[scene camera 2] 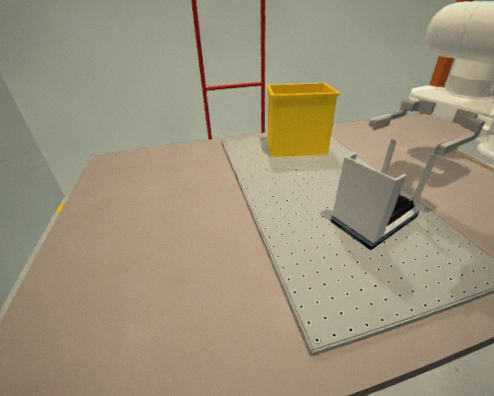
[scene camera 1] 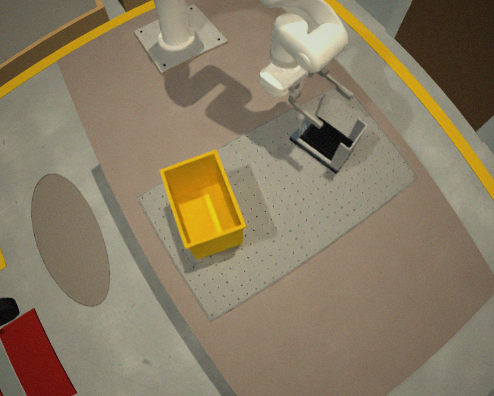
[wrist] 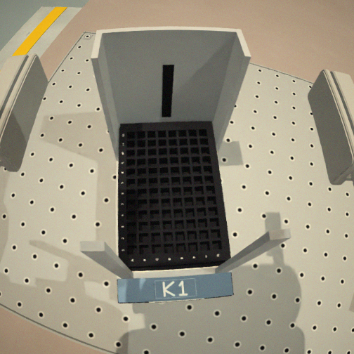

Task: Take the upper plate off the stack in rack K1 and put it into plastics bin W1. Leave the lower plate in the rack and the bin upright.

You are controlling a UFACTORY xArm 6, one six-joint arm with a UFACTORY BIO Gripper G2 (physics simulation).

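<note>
Rack K1 stands upright on the perforated board, with a tall slotted wall at one end, two slim posts and a blue label at the other. A black gridded plate lies low inside it; it is the top one, and a lower plate cannot be made out under it. My gripper is partly open and empty, above the rack, its fingers wide apart on either side in the wrist view. The yellow bin stands upright; its visible inside holds no plate.
The perforated board lies on the brown table top. The arm's base plate is at the back in the first scene view. The rack's wall and posts rise above the plate.
</note>
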